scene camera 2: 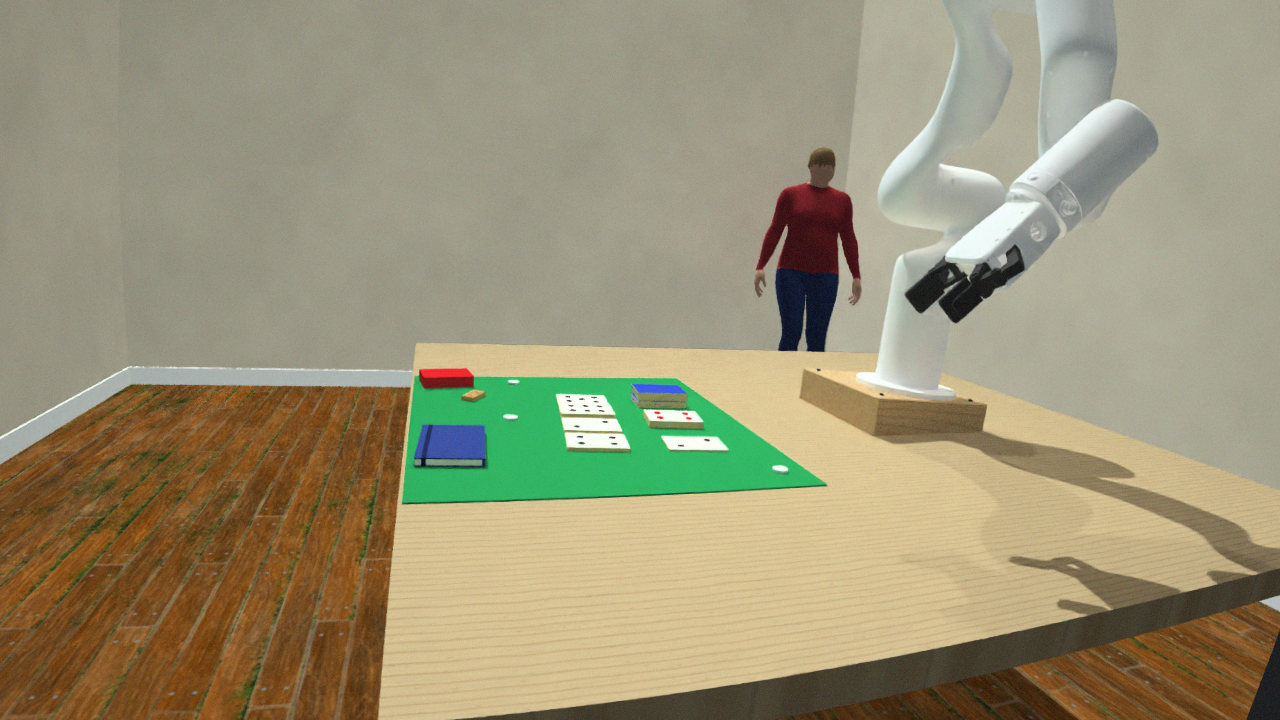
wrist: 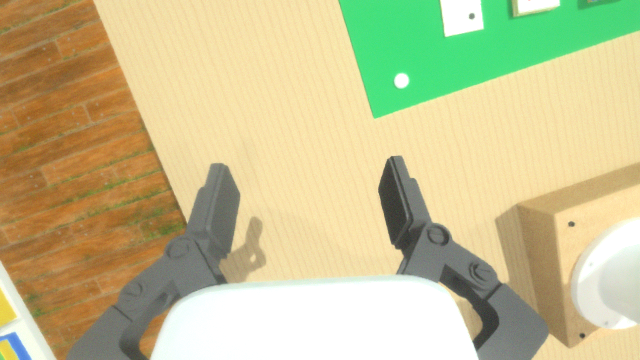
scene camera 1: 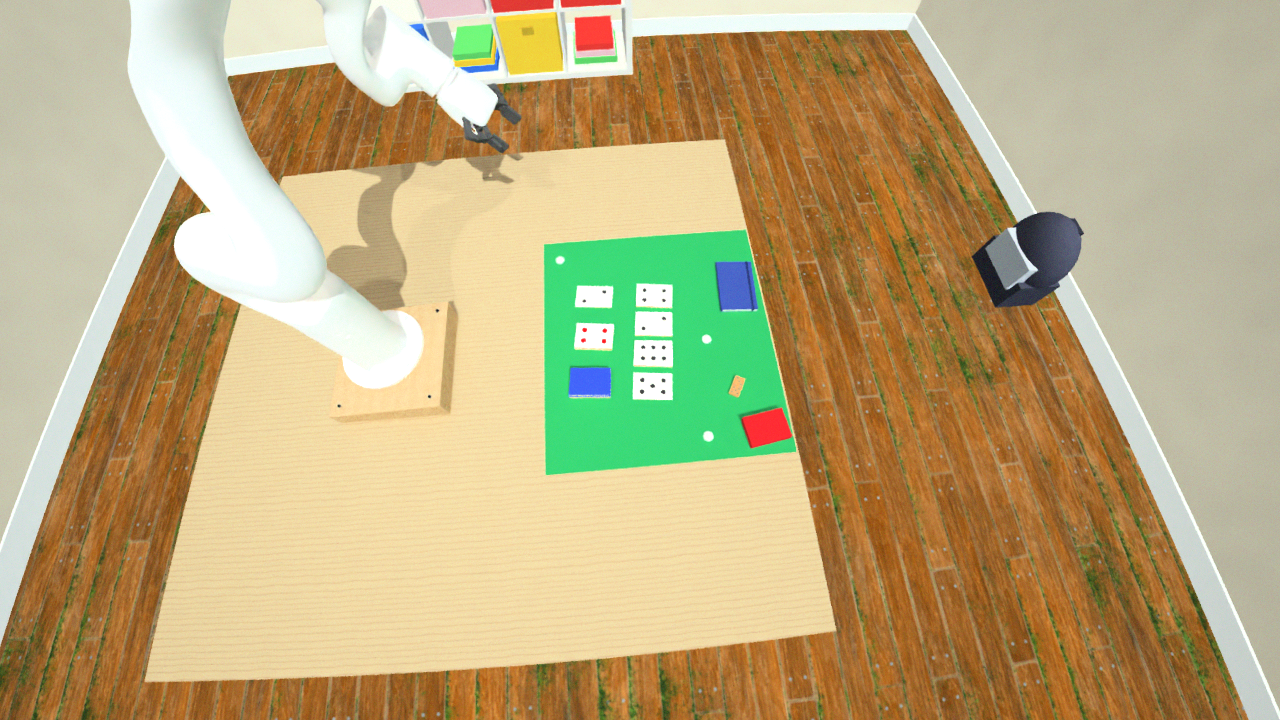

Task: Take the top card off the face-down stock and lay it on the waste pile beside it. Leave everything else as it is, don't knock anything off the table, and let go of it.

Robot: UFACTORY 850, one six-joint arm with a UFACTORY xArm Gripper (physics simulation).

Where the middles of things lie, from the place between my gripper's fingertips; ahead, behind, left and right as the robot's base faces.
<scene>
Now: hand 230 mm short of the green mat (scene camera 1: 581,434), 450 mm to the left of it and 270 mm above it. Also, from my hand: blue notebook (scene camera 2: 439,445): 450 mm ahead, 360 mm to the right, 250 mm below; red box (scene camera 1: 771,426): 400 mm ahead, 730 mm to the right, 240 mm below.
</scene>
